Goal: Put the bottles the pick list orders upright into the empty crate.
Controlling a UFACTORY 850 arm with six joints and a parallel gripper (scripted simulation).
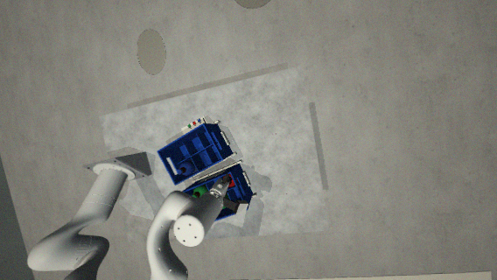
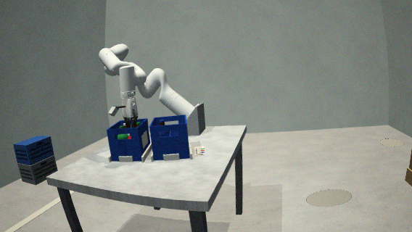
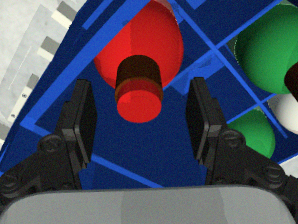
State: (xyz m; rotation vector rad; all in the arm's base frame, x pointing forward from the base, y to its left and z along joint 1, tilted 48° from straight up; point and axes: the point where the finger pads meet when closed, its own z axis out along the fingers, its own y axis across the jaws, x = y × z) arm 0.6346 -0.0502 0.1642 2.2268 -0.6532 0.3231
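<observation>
Right now the red-label bottle is 8 cm below my hand. The rest, counted from my hand: green-label bottle (17 cm behind, 8 cm below, 4 cm to the right); white-label bottle (15 cm behind, 12 cm to the right, 8 cm below); blue-label bottle (22 cm behind, 10 cm to the left, 8 cm below).
</observation>
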